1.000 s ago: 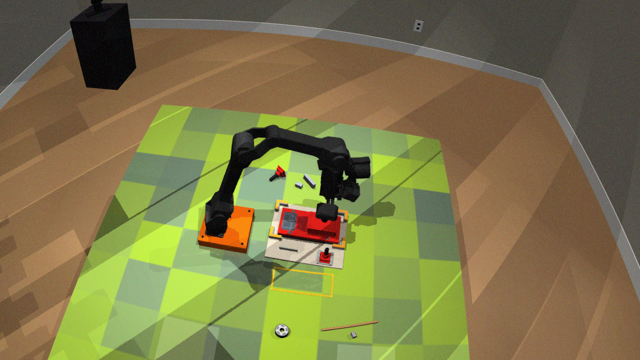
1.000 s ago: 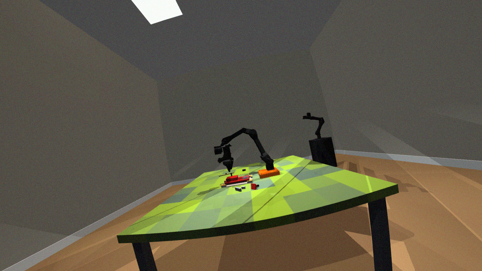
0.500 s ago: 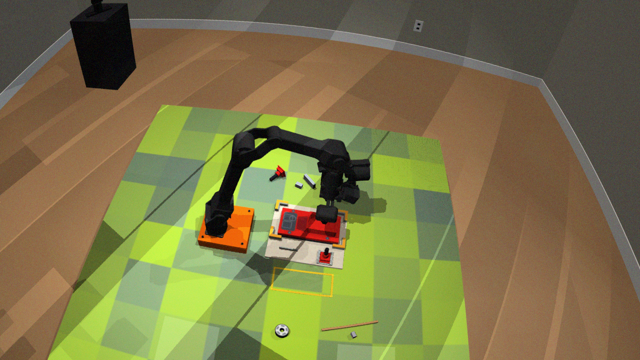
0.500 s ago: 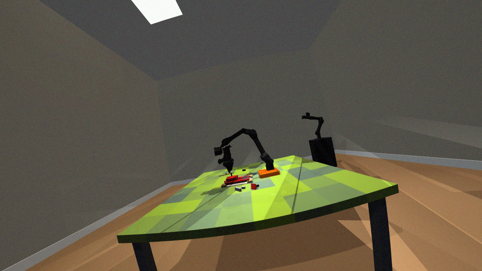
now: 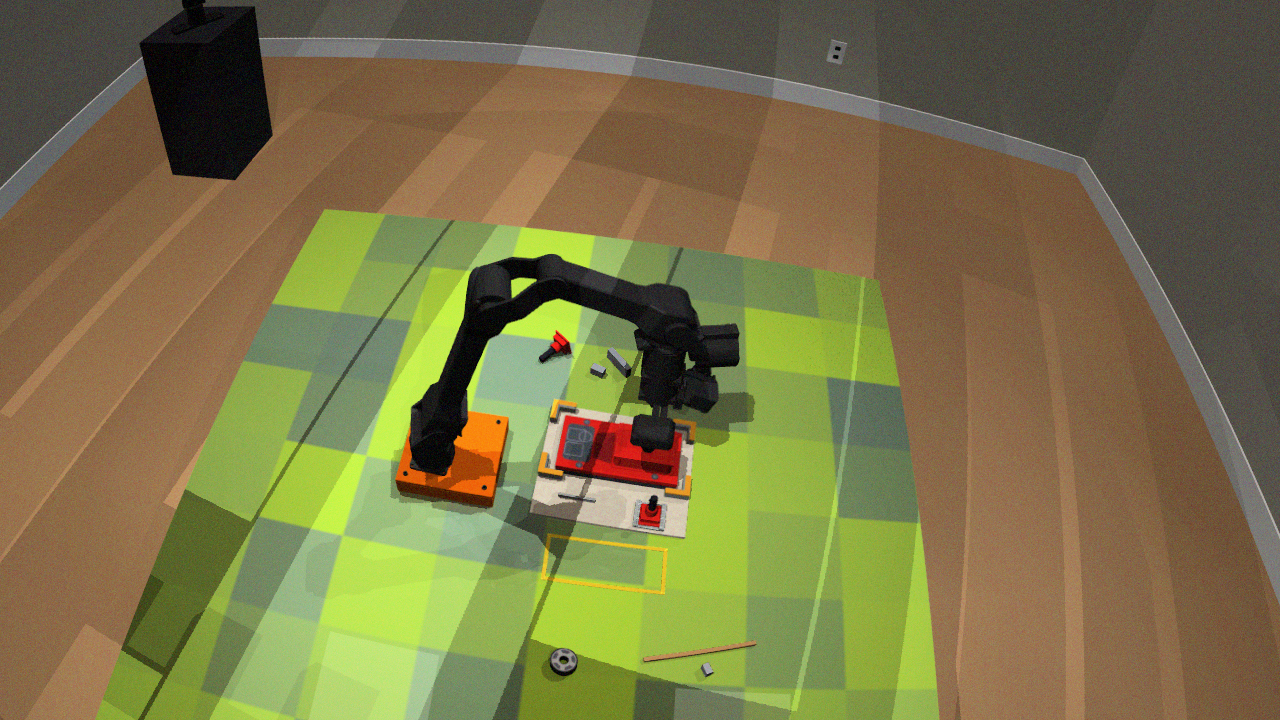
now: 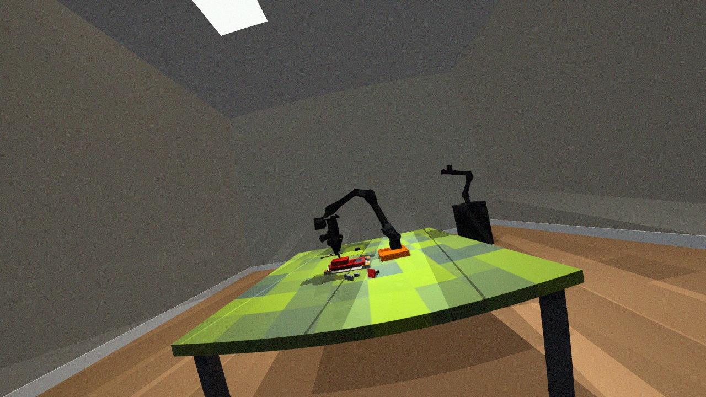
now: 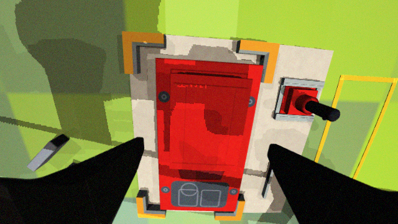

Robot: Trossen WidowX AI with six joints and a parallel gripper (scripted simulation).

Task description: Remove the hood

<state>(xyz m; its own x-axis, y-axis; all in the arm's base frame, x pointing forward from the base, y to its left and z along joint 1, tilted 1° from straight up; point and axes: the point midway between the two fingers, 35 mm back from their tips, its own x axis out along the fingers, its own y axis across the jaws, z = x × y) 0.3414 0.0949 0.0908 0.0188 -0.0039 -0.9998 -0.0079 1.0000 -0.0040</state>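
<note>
Now: gripper tip 5 cm above the red hood. Also, from my gripper tip: thin wooden stick 34 cm to the right, 12 cm ahead, 8 cm below.
</note>
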